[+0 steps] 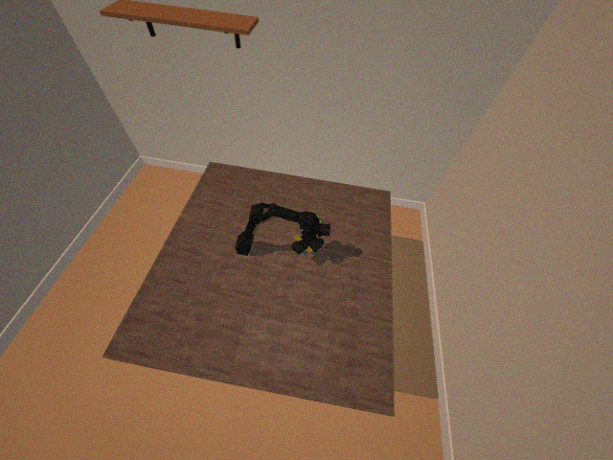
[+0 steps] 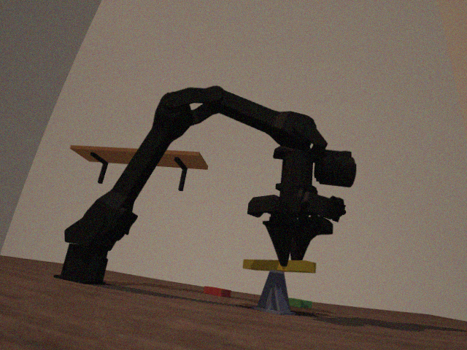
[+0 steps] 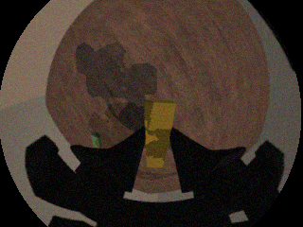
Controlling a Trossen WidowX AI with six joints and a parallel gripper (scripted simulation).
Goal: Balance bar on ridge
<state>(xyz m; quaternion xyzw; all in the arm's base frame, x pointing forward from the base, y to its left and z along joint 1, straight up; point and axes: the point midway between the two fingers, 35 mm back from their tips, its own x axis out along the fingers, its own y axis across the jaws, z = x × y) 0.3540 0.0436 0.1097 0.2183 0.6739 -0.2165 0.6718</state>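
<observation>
The yellow bar lies 2 cm behind my gripper tip and 2 cm to the left of it. Round my gripper tip: small red block (17 cm behind, 24 cm to the left, 7 cm below); then small green block (3 cm ahead, 25 cm to the left, 7 cm below).
</observation>
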